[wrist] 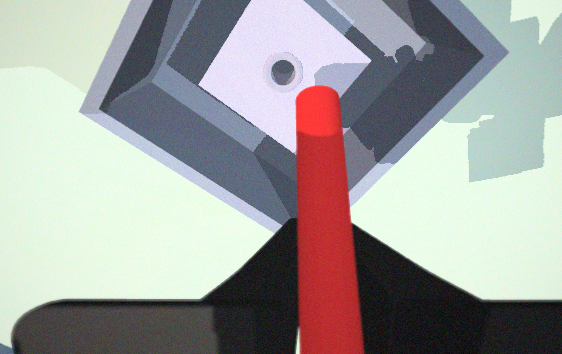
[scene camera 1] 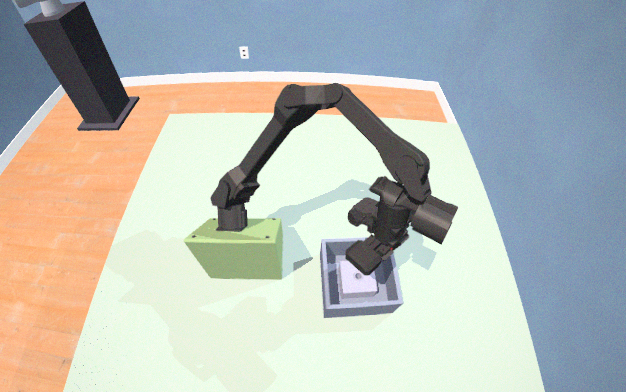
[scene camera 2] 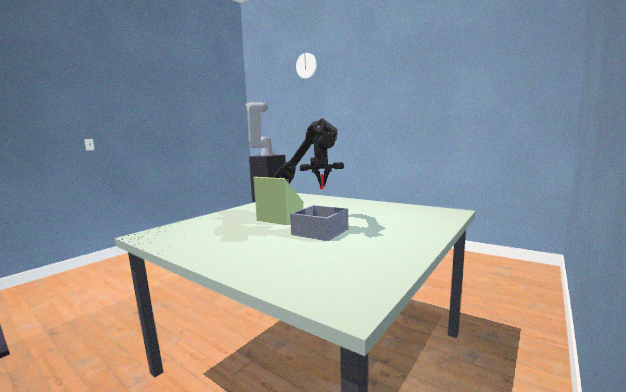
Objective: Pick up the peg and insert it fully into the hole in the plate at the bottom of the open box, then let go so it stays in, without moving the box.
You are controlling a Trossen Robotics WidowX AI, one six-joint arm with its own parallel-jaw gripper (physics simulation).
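Places are measured from the arm's base along level axes (x ahead, y left, z up), in millimetres.
Pixels of known places: gripper, fingertip midpoint: (wrist: 316, 230) (scene camera 1: 382, 256) (scene camera 2: 322, 186); arm's base, link origin: (scene camera 1: 232, 227) (scene camera 2: 277, 189).
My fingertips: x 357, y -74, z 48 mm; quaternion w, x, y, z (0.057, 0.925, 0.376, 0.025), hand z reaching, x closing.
Note:
For each thing: its top centre in the pictures, then the offset to it from my fingertips. Level surfaces: height alone.
- red peg, top centre: (wrist: 346, 350) (scene camera 2: 321, 173) dz +56, dx -13, dy +13 mm
- grey-blue open box, top centre: (wrist: 282, 83) (scene camera 1: 361, 270) (scene camera 2: 319, 211) dz -113, dx -29, dy +10 mm
- pale plate, top centre: (wrist: 283, 73) (scene camera 1: 358, 275) dz -150, dx -29, dy +10 mm
- pale green table, surface height: dz -211 mm
The red peg (scene camera 2: 322, 181) (wrist: 325, 210) is held upright between the fingers of my gripper (scene camera 2: 322, 184) (wrist: 316, 230), which is shut on it. The peg's lower end is above the open box's rim in scene camera 2. In scene camera 1 the gripper arm covers nearly all of the peg. The grey-blue open box (scene camera 1: 363, 310) (scene camera 2: 320, 228) (wrist: 190, 172) stands on the table. The pale plate (scene camera 1: 350, 287) (wrist: 240, 65) lies at its bottom. The round hole (scene camera 1: 358, 275) (wrist: 283, 72) shows in the plate, up and left of the peg's tip in the wrist view.
A green block (scene camera 1: 245, 260) (scene camera 2: 272, 200) carries the arm's base and stands beside the box. The pale green table (scene camera 1: 450, 340) (scene camera 2: 300, 280) lies under both. A dark pedestal (scene camera 1: 80, 65) (scene camera 2: 267, 164) stands on the floor beyond the table.

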